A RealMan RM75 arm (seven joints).
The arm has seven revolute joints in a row. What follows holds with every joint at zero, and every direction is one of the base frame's. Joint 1 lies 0.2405 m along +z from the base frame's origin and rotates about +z. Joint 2 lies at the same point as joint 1 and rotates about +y. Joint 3 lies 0.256 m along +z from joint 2 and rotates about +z. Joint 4 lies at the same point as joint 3 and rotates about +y. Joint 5 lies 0.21 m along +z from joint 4 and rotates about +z. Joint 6 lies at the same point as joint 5 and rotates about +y. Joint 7 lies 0.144 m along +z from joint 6 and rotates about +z. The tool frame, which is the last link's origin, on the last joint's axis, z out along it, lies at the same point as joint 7; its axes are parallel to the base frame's.
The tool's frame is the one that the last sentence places.
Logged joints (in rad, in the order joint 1, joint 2, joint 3, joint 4, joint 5, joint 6, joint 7), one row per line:
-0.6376 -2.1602 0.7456 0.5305 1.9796 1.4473 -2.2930
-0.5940 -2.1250 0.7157 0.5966 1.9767 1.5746 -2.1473
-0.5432 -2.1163 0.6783 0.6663 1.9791 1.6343 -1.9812
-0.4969 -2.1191 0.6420 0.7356 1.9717 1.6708 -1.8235
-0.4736 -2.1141 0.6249 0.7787 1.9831 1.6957 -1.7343
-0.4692 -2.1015 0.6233 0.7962 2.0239 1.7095 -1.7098
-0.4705 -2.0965 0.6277 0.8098 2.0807 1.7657 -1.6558
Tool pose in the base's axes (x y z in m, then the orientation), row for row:
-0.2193 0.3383 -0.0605 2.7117 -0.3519 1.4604
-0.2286 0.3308 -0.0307 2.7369 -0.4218 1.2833
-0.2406 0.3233 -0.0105 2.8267 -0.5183 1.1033
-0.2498 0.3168 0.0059 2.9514 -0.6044 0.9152
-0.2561 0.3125 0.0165 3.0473 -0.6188 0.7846
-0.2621 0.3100 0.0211 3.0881 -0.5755 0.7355
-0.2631 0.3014 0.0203 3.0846 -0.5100 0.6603
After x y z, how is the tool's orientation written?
As angles about the fixed x, y, z axes (roll, pitch, yaw), in radians.
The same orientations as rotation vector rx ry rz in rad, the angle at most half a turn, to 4 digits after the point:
2.2688 1.8779 0.8184
2.4364 1.6588 0.8666
-2.6145 -1.4610 -0.9246
-2.6352 -1.2018 -0.9316
-2.6542 -1.0516 -0.8947
-2.6866 -1.0107 -0.8203
-2.7841 -0.9310 -0.7510

